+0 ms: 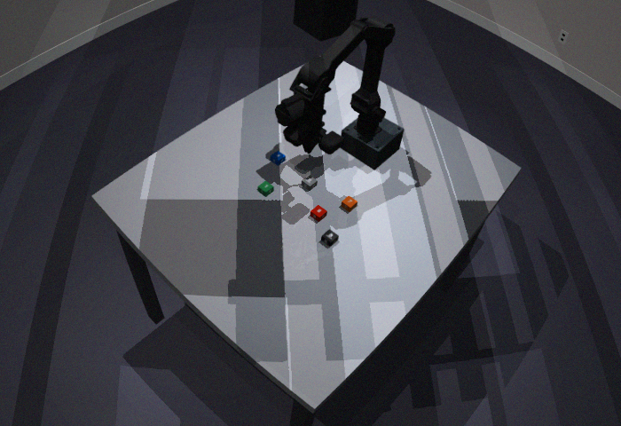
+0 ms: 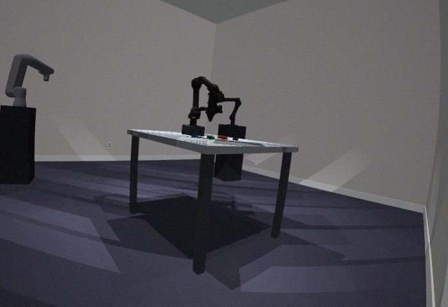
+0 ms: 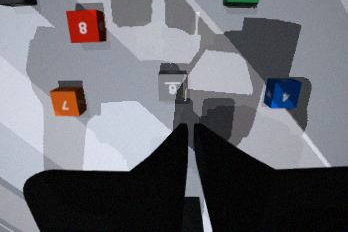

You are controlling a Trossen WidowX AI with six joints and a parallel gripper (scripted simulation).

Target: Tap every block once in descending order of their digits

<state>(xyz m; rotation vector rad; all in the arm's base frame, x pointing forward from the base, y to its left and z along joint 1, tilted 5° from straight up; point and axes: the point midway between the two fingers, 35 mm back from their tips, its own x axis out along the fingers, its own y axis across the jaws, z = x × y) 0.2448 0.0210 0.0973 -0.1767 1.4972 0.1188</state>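
Right now my gripper tip is 12 cm to the left of the blue block, 11 cm above it and 1 cm short of it. Round my gripper tip: grey block (11 cm below, 1 cm to the left, 1 cm behind); then red block (12 cm to the left, 11 cm below, 4 cm ahead); then green block (11 cm below, 11 cm ahead, 4 cm to the right).
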